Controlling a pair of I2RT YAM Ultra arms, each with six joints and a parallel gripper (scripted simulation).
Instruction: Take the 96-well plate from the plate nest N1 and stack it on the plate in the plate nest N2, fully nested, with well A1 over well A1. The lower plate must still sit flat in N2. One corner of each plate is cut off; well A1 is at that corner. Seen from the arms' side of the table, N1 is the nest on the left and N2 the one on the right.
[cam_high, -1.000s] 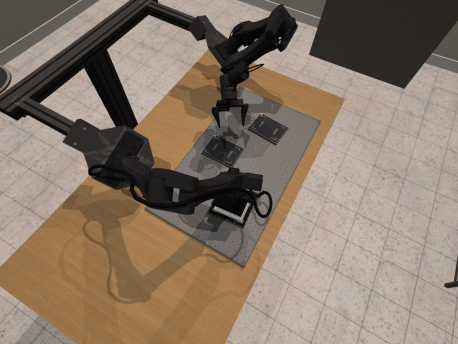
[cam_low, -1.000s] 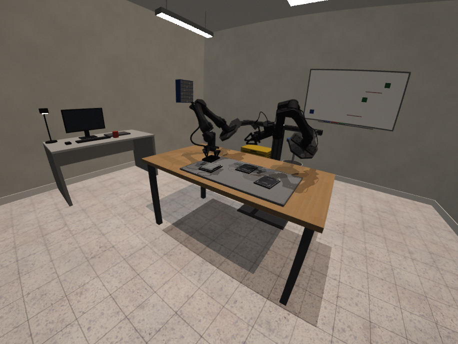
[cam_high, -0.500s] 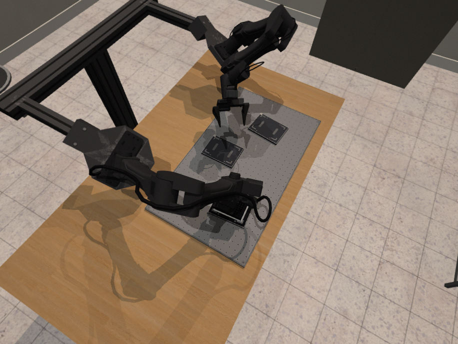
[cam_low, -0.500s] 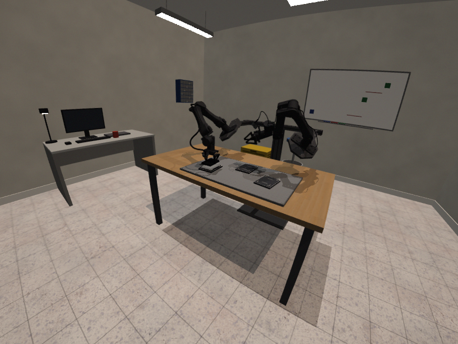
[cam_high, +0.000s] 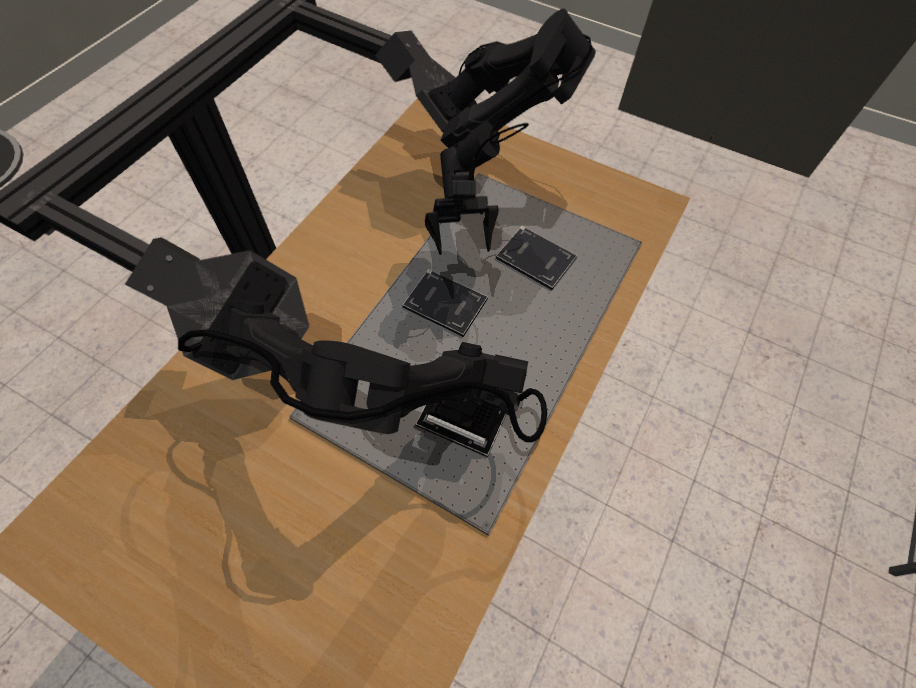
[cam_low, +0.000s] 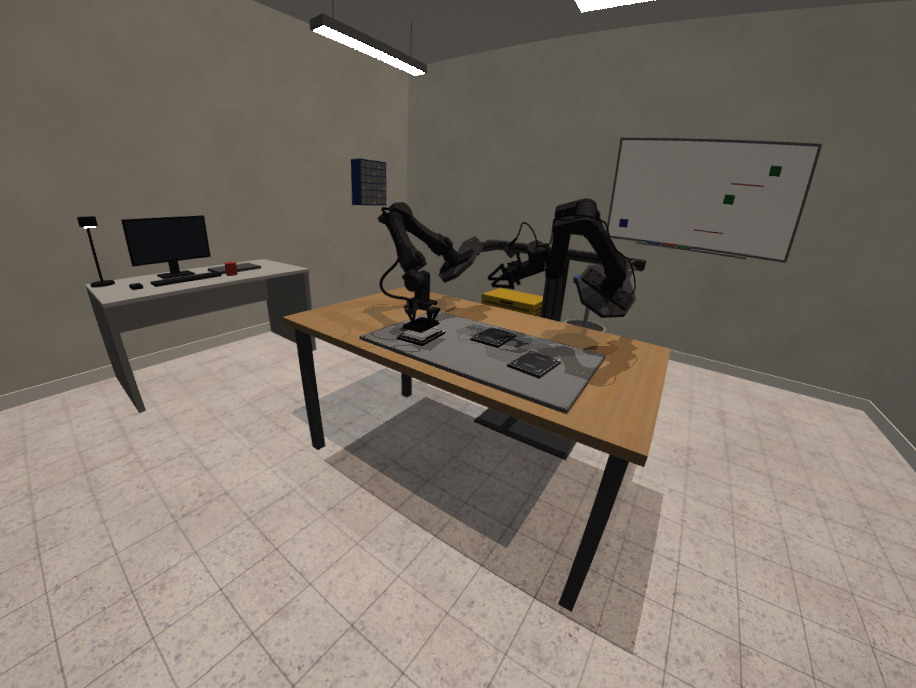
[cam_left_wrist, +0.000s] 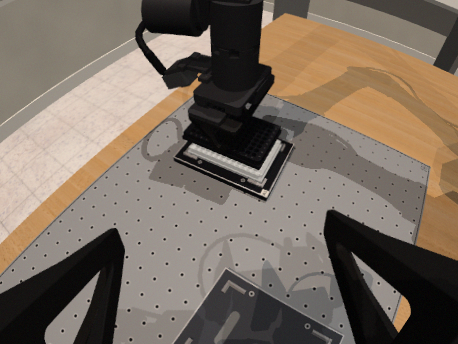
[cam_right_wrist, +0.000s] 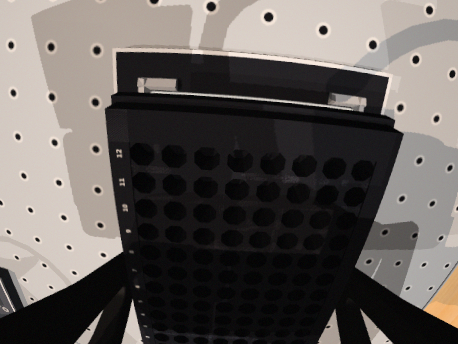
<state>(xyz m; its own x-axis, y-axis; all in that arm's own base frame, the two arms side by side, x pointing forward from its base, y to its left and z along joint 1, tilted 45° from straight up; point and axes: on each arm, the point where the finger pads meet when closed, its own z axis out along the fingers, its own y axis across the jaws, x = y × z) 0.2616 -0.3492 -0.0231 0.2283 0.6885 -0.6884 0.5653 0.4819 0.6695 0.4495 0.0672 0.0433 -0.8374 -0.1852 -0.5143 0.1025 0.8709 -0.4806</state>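
My right hand is 40 mm above the white 96-well plate. From my right hand the other things lie so: black 96-well plate right at my right hand.
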